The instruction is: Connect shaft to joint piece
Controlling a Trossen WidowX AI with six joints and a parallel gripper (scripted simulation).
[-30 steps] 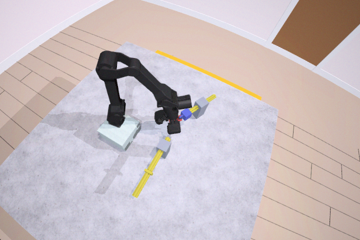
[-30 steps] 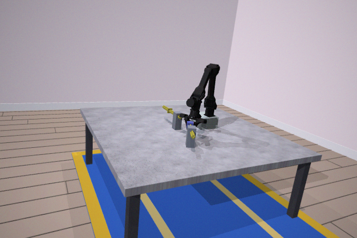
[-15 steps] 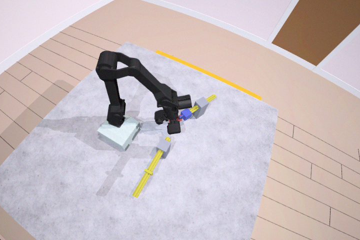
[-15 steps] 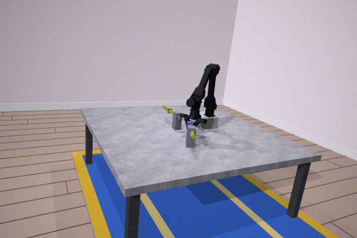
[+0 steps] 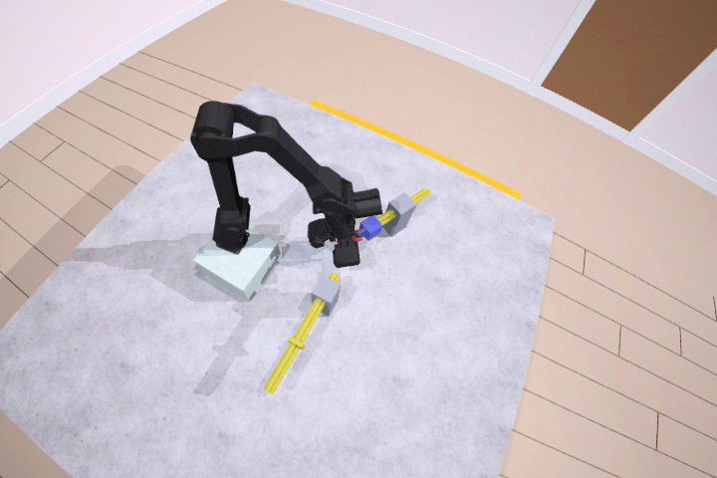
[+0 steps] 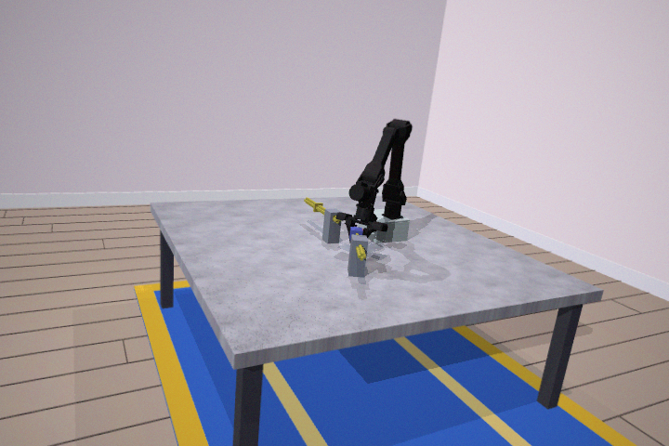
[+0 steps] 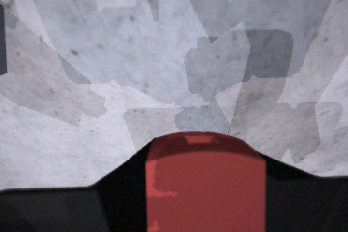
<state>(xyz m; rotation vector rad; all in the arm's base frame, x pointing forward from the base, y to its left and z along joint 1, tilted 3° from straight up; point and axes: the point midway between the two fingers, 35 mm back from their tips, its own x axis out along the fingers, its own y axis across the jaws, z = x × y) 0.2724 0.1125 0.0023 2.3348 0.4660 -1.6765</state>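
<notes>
Right now my gripper tip is 4 cm below the red joint piece and 1 cm past it.
</notes>
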